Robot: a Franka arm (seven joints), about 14 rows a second.
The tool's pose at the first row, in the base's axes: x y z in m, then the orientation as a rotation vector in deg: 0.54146, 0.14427, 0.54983, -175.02, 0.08, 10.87
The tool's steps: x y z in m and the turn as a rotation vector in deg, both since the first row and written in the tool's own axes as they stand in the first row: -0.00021, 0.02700, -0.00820, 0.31, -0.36, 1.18; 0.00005, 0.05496, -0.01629, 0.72, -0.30, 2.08; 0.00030, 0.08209, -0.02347, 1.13, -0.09, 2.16; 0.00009, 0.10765, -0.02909, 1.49, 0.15, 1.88; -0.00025, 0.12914, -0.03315, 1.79, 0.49, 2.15; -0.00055, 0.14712, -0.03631, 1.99, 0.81, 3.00
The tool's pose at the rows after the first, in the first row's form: 0.54210, 0.11669, 0.55579, -174.73, 1.89, 11.48; 0.54320, 0.08817, 0.56150, -174.36, 3.30, 11.42; 0.54417, 0.06055, 0.56638, -173.98, 3.46, 11.08; 0.54450, 0.03462, 0.56990, -173.63, 3.08, 10.68; 0.54454, 0.01287, 0.57222, -173.37, 3.53, 10.16; 0.54453, -0.00530, 0.57393, -173.22, 4.85, 9.72
